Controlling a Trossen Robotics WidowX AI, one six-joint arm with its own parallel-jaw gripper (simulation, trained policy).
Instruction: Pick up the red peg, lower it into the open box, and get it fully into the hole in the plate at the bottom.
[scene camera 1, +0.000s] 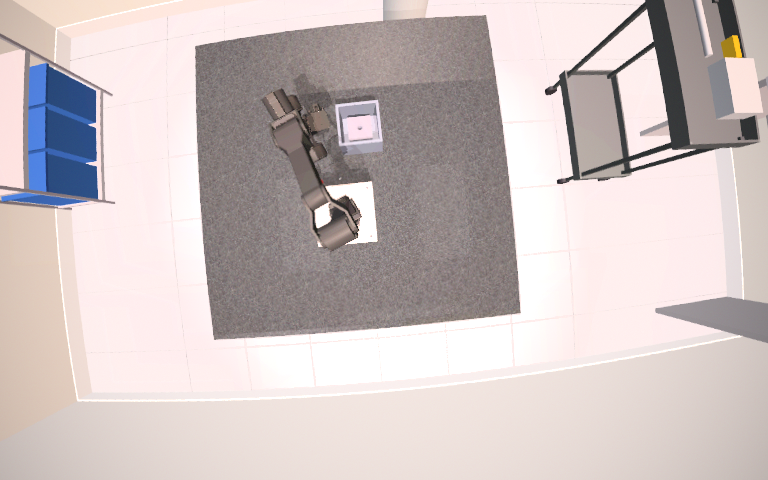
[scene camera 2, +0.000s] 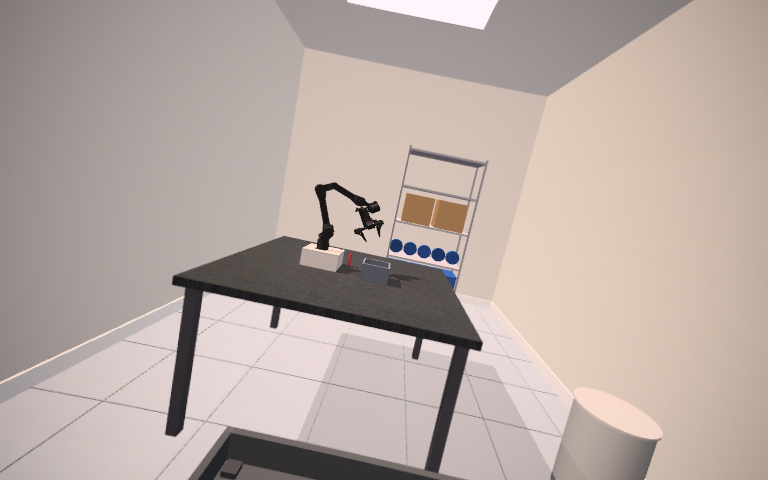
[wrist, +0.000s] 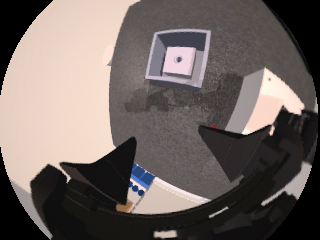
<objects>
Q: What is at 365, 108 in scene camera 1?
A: A grey box.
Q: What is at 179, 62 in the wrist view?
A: A pale plate.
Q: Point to a grey box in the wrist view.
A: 192, 38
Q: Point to my gripper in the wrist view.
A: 168, 134
</objects>
